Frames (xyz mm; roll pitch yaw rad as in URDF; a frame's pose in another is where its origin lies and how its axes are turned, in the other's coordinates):
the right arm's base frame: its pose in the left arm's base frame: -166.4 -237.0 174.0 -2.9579 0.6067 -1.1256
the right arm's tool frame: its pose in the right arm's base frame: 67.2 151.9 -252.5 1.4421 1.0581 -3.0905
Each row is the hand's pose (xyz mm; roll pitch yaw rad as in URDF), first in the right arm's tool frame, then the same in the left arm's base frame.
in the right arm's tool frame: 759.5 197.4 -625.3 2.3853 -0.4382 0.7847
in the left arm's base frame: 249.3 -292.0 1156.7 0.2031 -0.7275 2.4690
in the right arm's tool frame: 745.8 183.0 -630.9 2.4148 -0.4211 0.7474
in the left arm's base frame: 258.5 -303.2 1142.0 0.2116 -0.7650 2.4770
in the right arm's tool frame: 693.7 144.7 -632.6 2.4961 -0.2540 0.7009
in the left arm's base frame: 271.4 -333.1 1086.1 0.4046 -0.8933 2.3051
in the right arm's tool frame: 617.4 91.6 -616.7 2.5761 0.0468 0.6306
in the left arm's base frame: 271.7 -377.1 1002.7 0.8712 -1.0606 1.8341
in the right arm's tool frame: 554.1 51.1 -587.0 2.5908 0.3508 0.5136
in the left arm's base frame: 255.2 -412.9 932.2 1.5383 -1.1190 1.1310
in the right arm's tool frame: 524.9 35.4 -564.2 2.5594 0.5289 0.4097
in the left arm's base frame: 238.1 -428.0 899.0 1.9331 -1.0692 0.7029
